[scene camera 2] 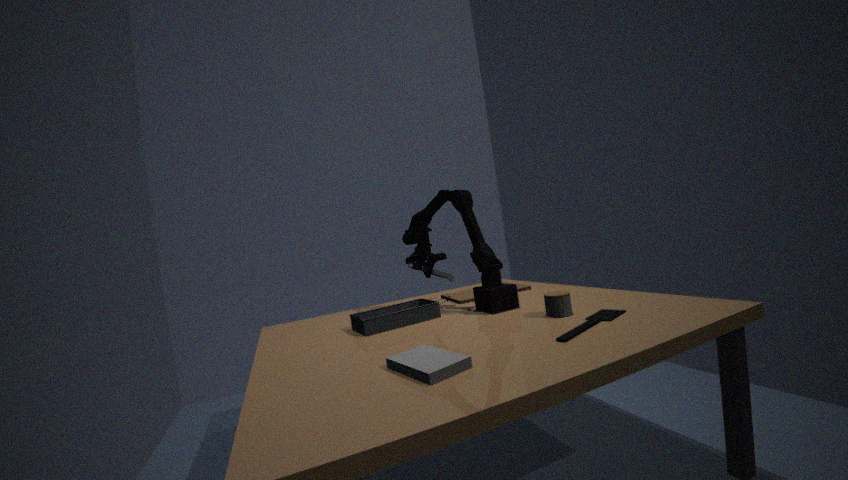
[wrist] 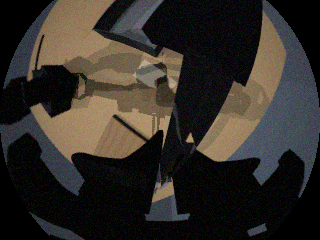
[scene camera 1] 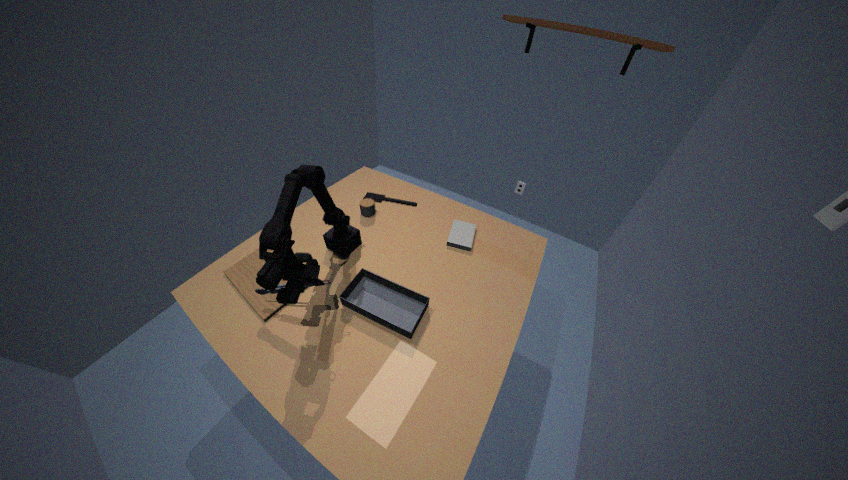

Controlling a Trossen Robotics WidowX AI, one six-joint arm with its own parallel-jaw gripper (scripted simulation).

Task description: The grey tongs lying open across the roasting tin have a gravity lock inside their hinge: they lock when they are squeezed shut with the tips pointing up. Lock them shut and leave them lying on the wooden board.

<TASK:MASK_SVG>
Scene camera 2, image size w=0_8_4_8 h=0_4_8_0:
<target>flat grey block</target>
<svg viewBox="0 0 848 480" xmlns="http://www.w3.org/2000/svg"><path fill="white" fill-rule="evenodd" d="M386 358L388 369L429 385L448 379L473 367L471 356L426 344Z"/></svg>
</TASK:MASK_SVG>
